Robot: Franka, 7 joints.
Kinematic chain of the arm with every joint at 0, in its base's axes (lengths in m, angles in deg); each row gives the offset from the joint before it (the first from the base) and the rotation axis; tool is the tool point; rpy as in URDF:
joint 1: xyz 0 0 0.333 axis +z
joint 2: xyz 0 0 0 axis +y
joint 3: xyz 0 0 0.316 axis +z
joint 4: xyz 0.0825 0 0 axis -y
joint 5: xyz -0.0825 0 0.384 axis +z
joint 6: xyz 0 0 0 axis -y
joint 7: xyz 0.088 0 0 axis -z
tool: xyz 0 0 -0.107 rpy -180 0 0
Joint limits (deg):
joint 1: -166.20..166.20
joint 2: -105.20..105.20
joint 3: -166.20..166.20
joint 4: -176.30..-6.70
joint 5: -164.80..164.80
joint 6: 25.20..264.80
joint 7: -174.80..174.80
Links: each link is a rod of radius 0.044 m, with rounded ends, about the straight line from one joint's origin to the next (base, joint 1, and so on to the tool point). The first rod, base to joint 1, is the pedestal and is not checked.
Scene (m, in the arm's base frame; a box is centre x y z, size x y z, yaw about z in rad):
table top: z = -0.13
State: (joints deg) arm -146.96 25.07 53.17 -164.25 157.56 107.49 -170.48
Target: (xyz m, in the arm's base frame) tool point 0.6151 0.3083 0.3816
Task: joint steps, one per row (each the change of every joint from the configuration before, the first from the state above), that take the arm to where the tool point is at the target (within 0.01 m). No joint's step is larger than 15 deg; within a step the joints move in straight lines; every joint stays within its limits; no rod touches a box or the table.
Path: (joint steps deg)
1: 7.89 -12.62 13.75 11.76 -0.46 -0.45 0.00
2: 7.89 -12.62 13.76 11.76 -0.47 -0.46 0.00
3: 7.89 -12.62 13.75 11.77 -0.46 -0.45 0.00
4: 7.89 -12.62 13.76 11.76 -0.47 -0.45 0.00
5: 7.89 -12.61 13.75 11.76 -0.46 -0.46 0.00

